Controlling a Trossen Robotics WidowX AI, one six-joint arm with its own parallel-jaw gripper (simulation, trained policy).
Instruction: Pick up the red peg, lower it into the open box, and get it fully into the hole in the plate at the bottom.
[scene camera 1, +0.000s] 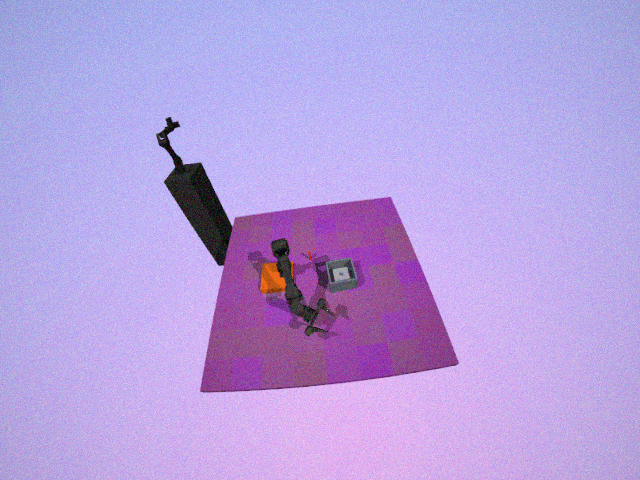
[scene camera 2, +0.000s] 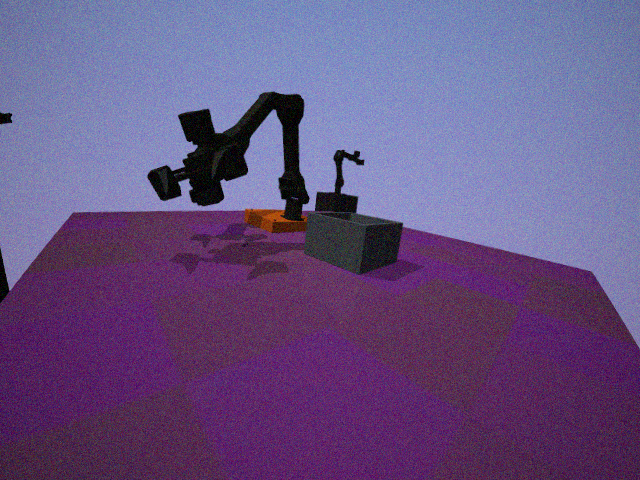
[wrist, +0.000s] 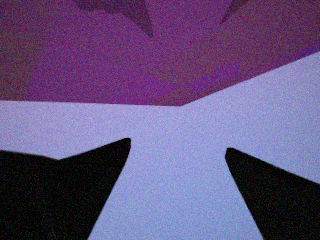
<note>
In view: my gripper (scene camera 2: 190, 188).
My gripper shows as well in the wrist view (wrist: 177, 147).
</note>
